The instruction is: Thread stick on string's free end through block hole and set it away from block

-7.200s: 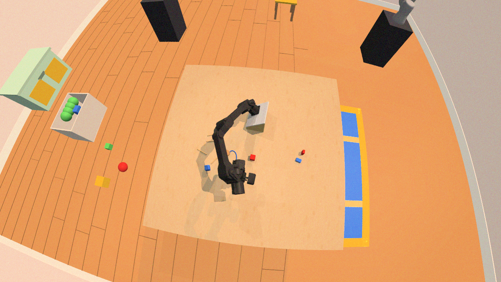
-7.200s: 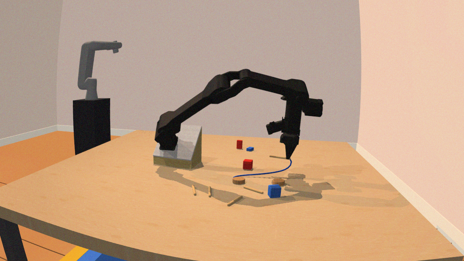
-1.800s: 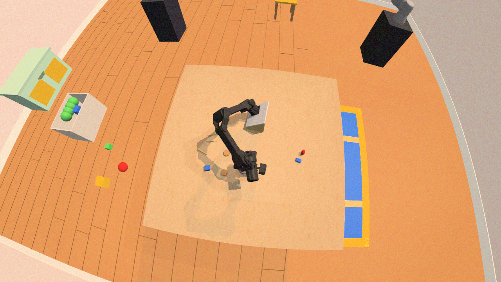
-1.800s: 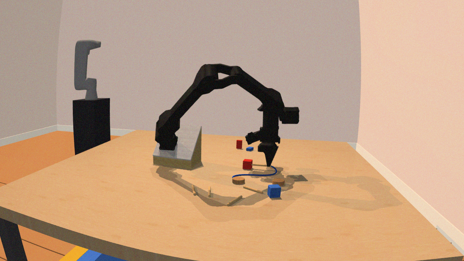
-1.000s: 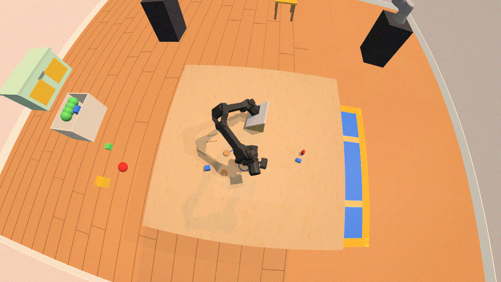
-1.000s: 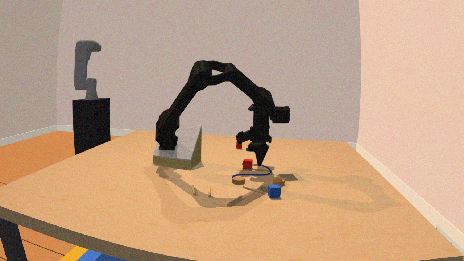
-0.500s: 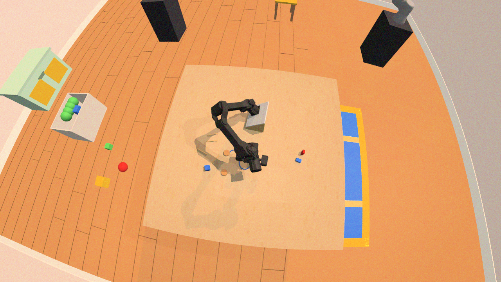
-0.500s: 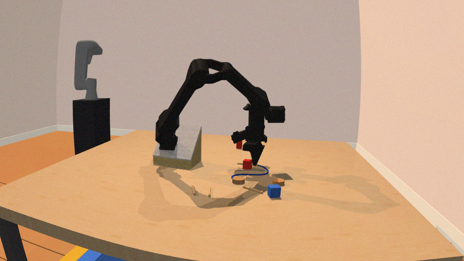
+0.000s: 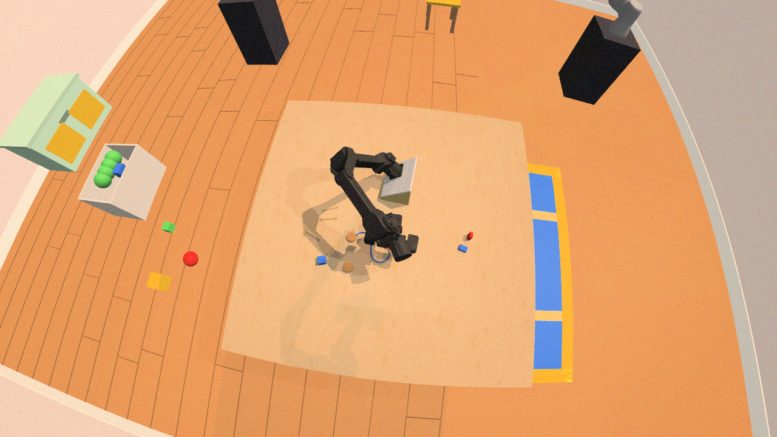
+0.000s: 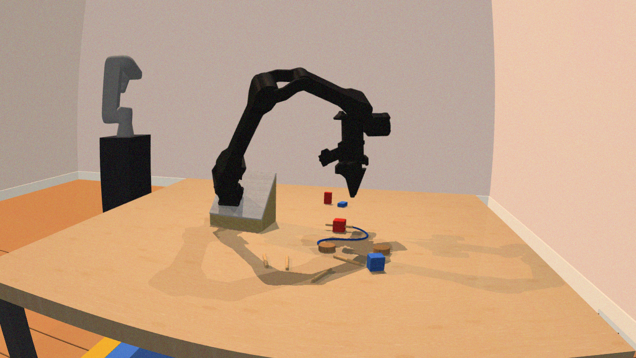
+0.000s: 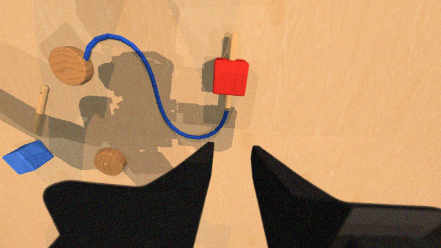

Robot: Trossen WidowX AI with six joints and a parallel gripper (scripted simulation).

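Right now my gripper tip is 8 cm above the red cube and 3 cm past it. Also, from my gripper tip: blue cube (27 cm to the right, 8 cm below, 8 cm ahead); then thin wooden stick (8 cm below, 2 cm behind); then small blue piece (30 cm to the left, 9 cm below, 6 cm behind).
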